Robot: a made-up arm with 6 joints.
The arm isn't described. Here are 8 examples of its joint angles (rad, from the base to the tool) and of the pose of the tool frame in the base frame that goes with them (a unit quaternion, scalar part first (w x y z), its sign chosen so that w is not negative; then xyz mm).
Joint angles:
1: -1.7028 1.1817 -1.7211 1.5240 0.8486 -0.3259
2: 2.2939 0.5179 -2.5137 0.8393 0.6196 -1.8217
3: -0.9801 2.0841 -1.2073 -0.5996 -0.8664 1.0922
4: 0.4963 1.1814 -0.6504 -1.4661 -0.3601 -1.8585
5: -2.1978 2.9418 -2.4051 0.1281 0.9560 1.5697
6: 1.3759 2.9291 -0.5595 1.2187 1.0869 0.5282
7: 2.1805 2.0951 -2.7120 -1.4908 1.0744 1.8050
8: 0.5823 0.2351 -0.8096 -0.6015 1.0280 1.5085
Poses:
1: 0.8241 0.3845 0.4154 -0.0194 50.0 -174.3 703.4
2: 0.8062 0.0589 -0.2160 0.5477 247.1 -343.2 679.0
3: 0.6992 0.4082 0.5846 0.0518 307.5 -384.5 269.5
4: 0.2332 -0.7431 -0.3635 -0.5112 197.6 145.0 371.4
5: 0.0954 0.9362 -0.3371 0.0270 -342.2 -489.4 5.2
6: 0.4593 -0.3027 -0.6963 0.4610 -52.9 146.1 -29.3
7: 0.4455 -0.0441 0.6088 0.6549 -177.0 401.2 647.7
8: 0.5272 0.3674 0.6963 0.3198 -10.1 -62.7 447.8
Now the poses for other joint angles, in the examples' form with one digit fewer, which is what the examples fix.
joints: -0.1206 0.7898 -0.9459 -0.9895 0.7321 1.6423
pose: 0.641 0.494 0.587 -0.016 114 -68 508
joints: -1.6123 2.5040 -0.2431 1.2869 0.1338 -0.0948
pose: 0.294 -0.937 -0.140 -0.125 8 -111 30
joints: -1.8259 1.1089 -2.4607 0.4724 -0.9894 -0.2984
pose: 0.604 -0.190 -0.378 -0.676 5 164 814
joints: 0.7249 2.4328 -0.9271 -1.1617 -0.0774 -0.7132
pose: 0.096 -0.960 0.264 -0.020 268 246 6
